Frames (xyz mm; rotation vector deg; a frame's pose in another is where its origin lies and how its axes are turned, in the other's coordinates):
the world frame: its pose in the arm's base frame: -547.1 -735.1 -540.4 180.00 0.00 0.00
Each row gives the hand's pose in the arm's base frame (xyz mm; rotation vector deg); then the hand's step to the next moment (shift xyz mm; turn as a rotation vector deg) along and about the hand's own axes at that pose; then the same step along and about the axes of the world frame.
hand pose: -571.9 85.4 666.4 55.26 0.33 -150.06
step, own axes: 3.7 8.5 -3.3 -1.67 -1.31 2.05
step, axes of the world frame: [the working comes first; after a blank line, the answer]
step, axes of the arm's base frame: 2.2 -8.8 -3.9 -0.53 1.52 2.48

2.2 8.8 3.9 -0.53 -1.52 -2.48
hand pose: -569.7 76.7 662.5 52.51 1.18 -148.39
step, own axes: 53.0 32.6 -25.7 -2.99 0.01 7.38
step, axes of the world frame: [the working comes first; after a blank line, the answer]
step, axes of the arm's base frame: -10.2 -45.4 -48.7 -2.32 0.01 7.62

-10.2 45.4 48.7 -2.32 -0.01 -7.62
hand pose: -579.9 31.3 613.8 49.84 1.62 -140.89
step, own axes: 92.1 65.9 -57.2 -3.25 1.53 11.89
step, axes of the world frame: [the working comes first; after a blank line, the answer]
step, axes of the arm's base frame: 4.9 -89.5 -89.8 -4.02 -2.02 11.58

4.9 89.5 89.8 -4.02 2.02 -11.58
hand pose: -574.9 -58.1 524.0 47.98 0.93 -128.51
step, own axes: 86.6 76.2 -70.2 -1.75 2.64 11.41
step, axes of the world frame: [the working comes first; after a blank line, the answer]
step, axes of the arm's base frame: 43.2 -93.2 -87.6 -3.82 -3.67 10.59

43.2 93.2 87.6 -3.82 3.67 -10.59
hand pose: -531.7 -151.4 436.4 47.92 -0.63 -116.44
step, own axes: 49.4 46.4 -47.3 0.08 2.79 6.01
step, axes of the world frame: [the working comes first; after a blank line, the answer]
step, axes of the arm's base frame: 43.6 -50.1 -49.2 -1.33 -3.50 5.46

43.6 50.1 49.2 -1.33 3.50 -5.46
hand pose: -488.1 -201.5 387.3 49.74 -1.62 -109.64
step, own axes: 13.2 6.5 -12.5 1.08 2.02 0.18
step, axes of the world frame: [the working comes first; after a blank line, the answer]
step, axes of the arm's base frame: 9.0 -9.5 -14.2 1.20 -1.94 0.29

9.0 9.5 14.2 1.20 1.94 -0.29
